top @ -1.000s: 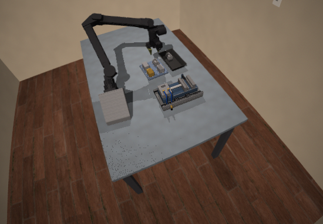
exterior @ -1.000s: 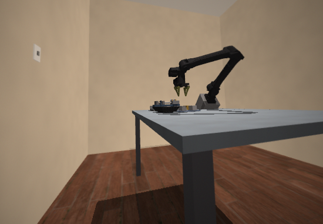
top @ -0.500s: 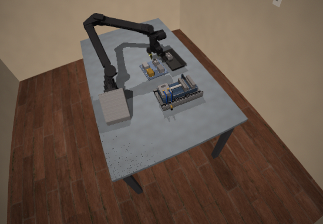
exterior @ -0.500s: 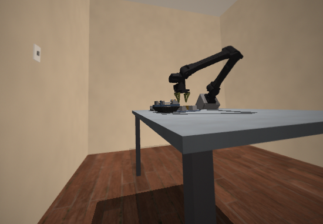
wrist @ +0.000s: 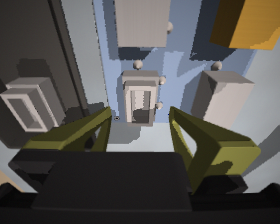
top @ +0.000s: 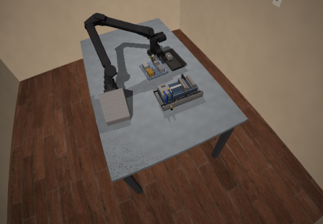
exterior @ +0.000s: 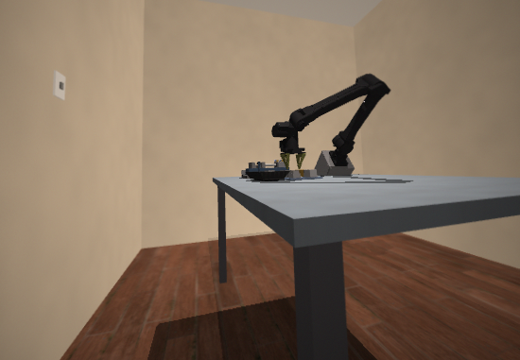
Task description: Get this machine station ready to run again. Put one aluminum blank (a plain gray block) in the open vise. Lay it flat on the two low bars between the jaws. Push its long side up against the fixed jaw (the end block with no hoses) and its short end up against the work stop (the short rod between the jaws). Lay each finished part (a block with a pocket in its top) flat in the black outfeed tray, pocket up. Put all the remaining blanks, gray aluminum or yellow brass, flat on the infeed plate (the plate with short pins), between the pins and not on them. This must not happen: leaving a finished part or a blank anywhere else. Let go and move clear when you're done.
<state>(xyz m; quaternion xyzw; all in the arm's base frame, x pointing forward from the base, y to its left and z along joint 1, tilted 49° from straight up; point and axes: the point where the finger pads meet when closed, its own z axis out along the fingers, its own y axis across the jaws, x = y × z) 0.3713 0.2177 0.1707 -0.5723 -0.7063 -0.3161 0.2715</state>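
My gripper is now 11 cm to the left of the yellow brass blank, 7 cm past it and 3 cm above it. Round my hand: blue vise base 35 cm to the right, 7 cm ahead, 2 cm below.
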